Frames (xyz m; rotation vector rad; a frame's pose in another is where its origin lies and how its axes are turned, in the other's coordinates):
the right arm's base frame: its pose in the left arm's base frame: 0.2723 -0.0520 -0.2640 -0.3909 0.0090 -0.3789
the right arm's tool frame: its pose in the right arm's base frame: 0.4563 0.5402 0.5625 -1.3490 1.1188 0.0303
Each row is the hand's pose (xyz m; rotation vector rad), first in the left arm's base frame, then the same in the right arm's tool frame.
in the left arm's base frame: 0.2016 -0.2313 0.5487 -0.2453 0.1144 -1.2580
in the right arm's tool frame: 0.2901 -0.1522 -1.0566 1.7441 -0.2625 -0.3927
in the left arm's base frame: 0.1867 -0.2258 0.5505 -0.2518 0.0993 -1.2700
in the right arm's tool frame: 0.2810 -0.1451 -1.0677 1.7480 -0.2609 -0.4142
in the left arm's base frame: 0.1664 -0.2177 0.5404 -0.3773 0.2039 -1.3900
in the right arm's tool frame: 0.2726 -0.1247 -1.0773 1.6241 -0.1019 -0.4888
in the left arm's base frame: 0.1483 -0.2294 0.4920 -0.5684 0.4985 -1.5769
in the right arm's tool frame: 0.2961 -0.0772 -1.0766 1.3696 0.2167 -0.5162
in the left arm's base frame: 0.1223 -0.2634 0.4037 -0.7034 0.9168 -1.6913
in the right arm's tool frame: 0.3522 0.0033 -1.0740 1.0803 0.5400 -0.4151
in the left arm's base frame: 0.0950 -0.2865 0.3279 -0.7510 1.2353 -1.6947
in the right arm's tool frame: 0.3936 0.0761 -1.0737 0.8820 0.7222 -0.2841
